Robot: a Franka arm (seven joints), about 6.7 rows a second.
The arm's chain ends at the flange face. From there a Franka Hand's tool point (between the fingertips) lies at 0.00 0.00 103.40 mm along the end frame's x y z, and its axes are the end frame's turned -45 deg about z.
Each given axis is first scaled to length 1.
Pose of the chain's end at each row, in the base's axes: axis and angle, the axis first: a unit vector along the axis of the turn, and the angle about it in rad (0 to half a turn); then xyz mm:
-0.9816, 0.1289, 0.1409, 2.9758, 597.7, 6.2, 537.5
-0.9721, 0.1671, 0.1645, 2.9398, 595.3, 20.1, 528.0
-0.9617, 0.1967, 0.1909, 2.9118, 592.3, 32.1, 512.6
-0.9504, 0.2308, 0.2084, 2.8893, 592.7, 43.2, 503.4
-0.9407, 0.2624, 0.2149, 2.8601, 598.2, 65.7, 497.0
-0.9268, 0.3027, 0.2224, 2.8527, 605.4, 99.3, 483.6
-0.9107, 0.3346, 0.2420, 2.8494, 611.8, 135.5, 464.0
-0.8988, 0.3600, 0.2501, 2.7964, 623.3, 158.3, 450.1
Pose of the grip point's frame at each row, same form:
-0.9611, -0.2579, 0.0989, 2.8804, 571.5, 26.7, 439.6
-0.9690, -0.2192, 0.1141, 2.8289, 566.0, 45.9, 432.2
-0.9730, -0.1881, 0.1335, 2.7827, 559.5, 62.4, 419.4
-0.9776, -0.1522, 0.1457, 2.7484, 558.3, 77.5, 412.1
-0.9821, -0.1191, 0.1462, 2.7163, 564.8, 104.2, 407.0
-0.9855, -0.0760, 0.1519, 2.7037, 572.6, 140.2, 394.5
-0.9846, -0.0400, 0.1699, 2.6854, 577.2, 179.0, 376.8
-0.9858, -0.0116, 0.1674, 2.6301, 590.8, 207.8, 365.4

